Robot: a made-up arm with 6 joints.
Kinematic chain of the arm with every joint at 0, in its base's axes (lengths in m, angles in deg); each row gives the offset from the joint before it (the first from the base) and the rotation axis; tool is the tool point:
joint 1: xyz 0 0 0.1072 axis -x
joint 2: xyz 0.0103 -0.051 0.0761 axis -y
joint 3: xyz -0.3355 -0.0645 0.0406 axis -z
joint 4: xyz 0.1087 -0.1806 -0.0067 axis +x
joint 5: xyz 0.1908 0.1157 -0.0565 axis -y
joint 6: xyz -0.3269 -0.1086 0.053 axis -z
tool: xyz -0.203 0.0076 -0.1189
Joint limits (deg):
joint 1: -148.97..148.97
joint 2: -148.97..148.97
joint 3: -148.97..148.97
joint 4: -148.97..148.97
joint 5: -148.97..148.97
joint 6: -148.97..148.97
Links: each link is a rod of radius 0.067 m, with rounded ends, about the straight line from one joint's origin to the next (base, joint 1, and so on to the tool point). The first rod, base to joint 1, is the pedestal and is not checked.
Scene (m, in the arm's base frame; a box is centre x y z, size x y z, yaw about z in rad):
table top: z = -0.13
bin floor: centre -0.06 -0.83 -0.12 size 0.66 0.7 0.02 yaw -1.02
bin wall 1: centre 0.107 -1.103 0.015 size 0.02 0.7 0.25 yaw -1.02
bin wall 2: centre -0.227 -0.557 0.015 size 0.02 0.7 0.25 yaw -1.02
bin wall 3: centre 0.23 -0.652 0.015 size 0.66 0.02 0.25 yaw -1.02
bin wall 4: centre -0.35 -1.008 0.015 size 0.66 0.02 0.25 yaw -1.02
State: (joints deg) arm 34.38 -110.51 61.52 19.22 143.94 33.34
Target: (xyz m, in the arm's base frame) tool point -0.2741 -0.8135 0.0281
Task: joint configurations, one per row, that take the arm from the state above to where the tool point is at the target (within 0.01 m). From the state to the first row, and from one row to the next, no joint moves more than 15 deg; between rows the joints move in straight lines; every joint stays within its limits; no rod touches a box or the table.
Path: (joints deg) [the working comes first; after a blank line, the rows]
Joints at the target: -15.57 -92.89 62.34 5.73 140.96 18.69
Straight joint move there: clear.

1: 21.89 -106.10 61.72 15.85 143.19 29.68
2: 9.40 -101.70 61.93 12.47 142.45 26.01
3: -3.08 -97.29 62.13 9.10 141.70 22.35
4: -15.57 -92.89 62.34 5.73 140.96 18.69

